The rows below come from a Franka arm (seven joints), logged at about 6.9 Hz.
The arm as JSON. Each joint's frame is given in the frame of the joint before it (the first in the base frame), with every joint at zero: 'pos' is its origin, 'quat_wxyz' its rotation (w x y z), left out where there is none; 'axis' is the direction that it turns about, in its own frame. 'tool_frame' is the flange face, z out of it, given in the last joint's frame.
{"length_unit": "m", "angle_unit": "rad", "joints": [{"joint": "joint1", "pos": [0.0, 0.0, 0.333], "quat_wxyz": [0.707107, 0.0, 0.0, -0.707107], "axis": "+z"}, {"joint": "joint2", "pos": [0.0, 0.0, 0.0], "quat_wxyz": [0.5, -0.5, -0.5, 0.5], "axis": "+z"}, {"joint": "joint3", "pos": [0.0, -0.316, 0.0], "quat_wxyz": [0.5, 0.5, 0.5, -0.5], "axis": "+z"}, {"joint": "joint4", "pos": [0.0, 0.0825, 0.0], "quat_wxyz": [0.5, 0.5, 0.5, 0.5], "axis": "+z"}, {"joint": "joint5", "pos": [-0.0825, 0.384, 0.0], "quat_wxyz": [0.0, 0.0, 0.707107, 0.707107], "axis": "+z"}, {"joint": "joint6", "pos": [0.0, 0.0, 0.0], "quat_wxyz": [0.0, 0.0, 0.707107, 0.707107], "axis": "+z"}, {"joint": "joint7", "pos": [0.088, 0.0, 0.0], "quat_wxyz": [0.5, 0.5, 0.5, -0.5], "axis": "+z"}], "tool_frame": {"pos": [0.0, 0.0, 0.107], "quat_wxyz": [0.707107, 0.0, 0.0, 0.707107]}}
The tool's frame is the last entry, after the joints.
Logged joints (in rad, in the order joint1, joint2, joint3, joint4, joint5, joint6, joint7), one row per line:
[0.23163, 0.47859, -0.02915, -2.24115, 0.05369, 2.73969, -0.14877]
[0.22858, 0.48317, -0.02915, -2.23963, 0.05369, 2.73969, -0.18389]
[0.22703, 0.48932, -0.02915, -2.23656, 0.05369, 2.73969, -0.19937]
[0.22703, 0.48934, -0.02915, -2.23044, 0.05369, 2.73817, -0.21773]
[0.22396, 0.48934, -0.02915, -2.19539, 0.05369, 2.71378, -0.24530]
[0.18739, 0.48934, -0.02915, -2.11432, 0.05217, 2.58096, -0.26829]
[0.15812, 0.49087, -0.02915, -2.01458, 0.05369, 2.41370, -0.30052]
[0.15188, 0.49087, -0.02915, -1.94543, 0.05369, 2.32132, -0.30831]
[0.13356, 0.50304, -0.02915, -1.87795, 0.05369, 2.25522, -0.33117]
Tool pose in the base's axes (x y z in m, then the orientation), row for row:
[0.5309, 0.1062, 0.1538, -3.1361, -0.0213, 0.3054]
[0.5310, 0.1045, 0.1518, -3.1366, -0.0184, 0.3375]
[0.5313, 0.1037, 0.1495, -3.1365, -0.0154, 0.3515]
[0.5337, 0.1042, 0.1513, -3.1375, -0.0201, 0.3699]
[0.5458, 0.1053, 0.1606, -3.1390, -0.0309, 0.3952]
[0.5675, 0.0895, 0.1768, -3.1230, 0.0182, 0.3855]
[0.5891, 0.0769, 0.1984, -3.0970, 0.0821, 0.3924]
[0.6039, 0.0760, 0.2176, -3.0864, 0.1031, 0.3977]
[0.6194, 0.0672, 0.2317, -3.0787, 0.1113, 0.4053]
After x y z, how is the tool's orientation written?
As angles about the fixed x, y, z axes (roll, pitch, yaw), in radians.
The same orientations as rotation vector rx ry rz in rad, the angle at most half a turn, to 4 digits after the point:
[-3.0963, -0.4766, -0.0317]
[-3.0889, -0.5263, -0.0271]
[-3.0855, -0.5480, -0.0224]
[-3.0803, -0.5763, -0.0298]
[-3.0717, -0.6151, -0.0467]
[-3.0688, -0.5987, 0.0335]
[-3.0517, -0.6036, 0.1388]
[-3.0428, -0.6086, 0.1739]
[-3.0344, -0.6179, 0.1886]

